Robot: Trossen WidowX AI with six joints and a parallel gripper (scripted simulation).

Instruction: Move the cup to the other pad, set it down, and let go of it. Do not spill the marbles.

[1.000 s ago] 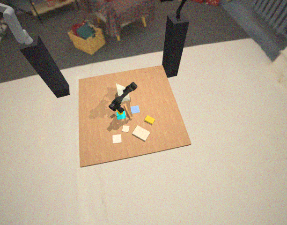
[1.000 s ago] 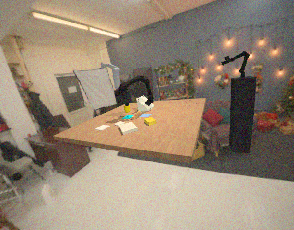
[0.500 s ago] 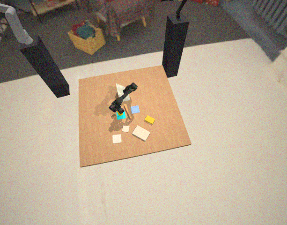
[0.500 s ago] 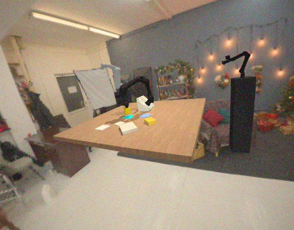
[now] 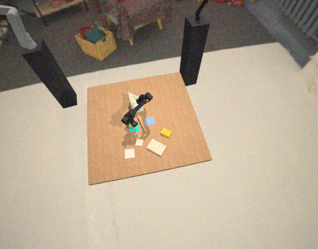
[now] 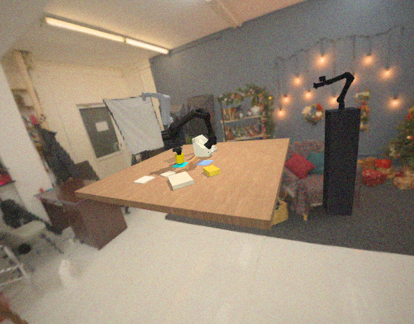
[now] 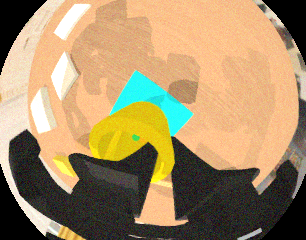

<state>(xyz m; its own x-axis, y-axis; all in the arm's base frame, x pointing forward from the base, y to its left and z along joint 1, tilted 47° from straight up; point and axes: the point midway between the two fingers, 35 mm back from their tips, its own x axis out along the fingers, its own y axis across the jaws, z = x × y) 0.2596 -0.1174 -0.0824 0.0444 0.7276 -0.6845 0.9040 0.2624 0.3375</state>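
Now: gripper tip 10 mm short of the orange stick, 110 mm to the right of it and 50 mm above it. Also, from my gripper tip: yellow cup (20 mm ahead, 10 mm to the left); light blue pad (210 mm to the left, 60 mm below); cream slab (340 mm ahead, 190 mm to the left, 40 mm below).
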